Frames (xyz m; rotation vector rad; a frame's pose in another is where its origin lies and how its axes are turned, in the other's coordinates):
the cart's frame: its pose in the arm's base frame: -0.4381 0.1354 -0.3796 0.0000 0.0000 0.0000
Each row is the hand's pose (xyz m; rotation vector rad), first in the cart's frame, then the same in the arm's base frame.
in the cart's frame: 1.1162 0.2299 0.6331 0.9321 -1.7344 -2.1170
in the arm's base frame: 0.6781 0.3653 0.2535 0.9321 -1.7344 -2.1170
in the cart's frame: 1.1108 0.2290 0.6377 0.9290 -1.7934 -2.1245
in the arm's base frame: 0.6727 0.3644 0.2581 0.9290 -1.7934 -2.1245
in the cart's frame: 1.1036 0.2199 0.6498 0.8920 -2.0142 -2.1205
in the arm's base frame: 0.6655 0.3553 0.2702 0.8920 -2.0142 -2.1205
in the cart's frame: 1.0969 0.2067 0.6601 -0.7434 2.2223 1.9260
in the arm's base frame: 0.6588 0.3421 0.2805 -0.7434 2.2223 1.9260
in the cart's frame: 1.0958 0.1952 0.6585 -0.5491 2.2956 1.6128
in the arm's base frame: 0.6577 0.3306 0.2789 -0.5491 2.2956 1.6128
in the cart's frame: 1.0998 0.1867 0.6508 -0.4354 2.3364 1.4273
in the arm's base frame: 0.6617 0.3221 0.2712 -0.4354 2.3364 1.4273
